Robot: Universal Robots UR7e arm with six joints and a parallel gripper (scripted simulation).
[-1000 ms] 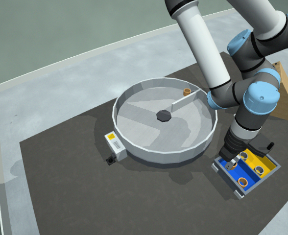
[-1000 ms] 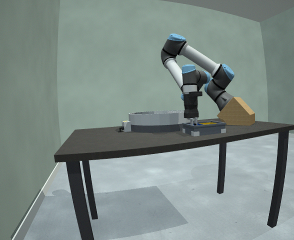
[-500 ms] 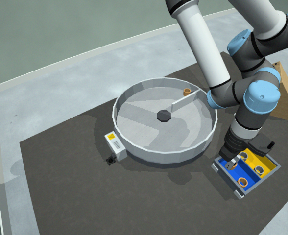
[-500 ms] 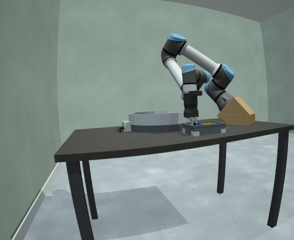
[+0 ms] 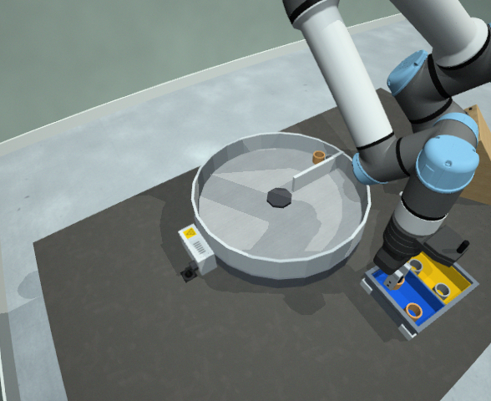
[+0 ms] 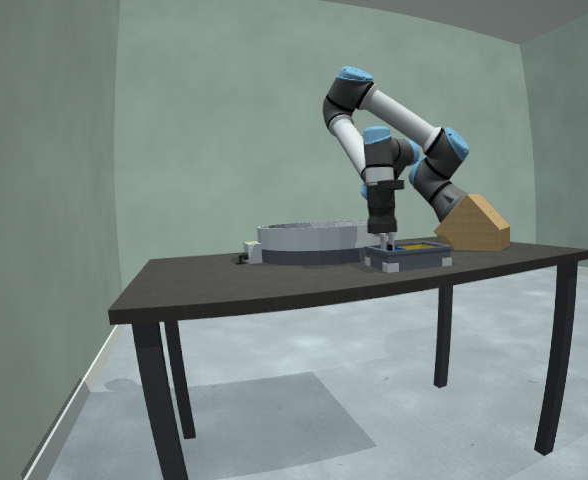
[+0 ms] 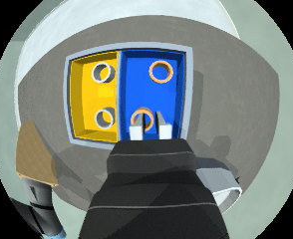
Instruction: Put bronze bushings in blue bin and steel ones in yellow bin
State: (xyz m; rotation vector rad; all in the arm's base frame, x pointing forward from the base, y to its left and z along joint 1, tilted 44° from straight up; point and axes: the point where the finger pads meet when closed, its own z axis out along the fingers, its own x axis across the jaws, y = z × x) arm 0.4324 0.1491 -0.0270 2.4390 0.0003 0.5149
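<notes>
Right now the bin is 40 mm to the left of my hand, 40 mm behind it and 10 mm below it. The rest, counted from my hand: turntable (320 mm to the right, 30 mm ahead, 20 mm above).
</notes>
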